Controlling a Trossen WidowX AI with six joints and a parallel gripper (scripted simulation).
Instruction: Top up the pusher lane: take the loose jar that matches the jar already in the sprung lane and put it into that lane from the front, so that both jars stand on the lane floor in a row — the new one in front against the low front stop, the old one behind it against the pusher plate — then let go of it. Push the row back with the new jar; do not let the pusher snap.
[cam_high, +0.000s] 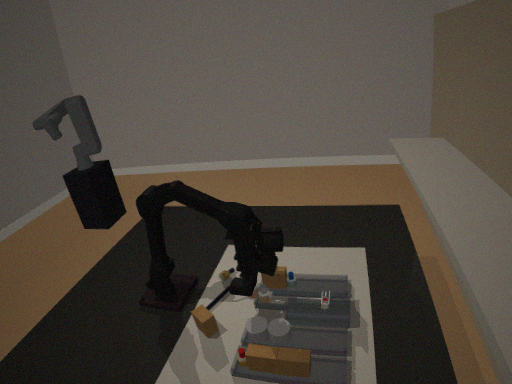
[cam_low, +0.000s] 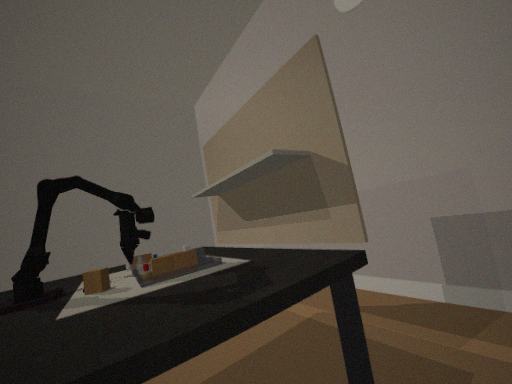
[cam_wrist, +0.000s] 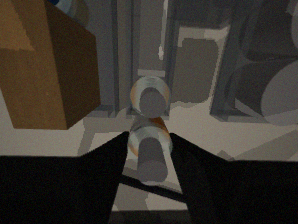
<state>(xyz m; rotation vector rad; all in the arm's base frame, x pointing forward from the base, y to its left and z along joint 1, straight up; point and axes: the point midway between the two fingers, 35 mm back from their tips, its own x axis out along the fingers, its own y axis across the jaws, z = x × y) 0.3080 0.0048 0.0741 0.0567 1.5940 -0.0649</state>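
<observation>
My gripper tip is now 13 cm past the black bar and 5 cm above it. Round my gripper tip: red mark: 22 cm ahead, 5 cm to the right, 2 cm above; then grey lane: 17 cm ahead, 4 cm to the right, 4 cm below.
</observation>
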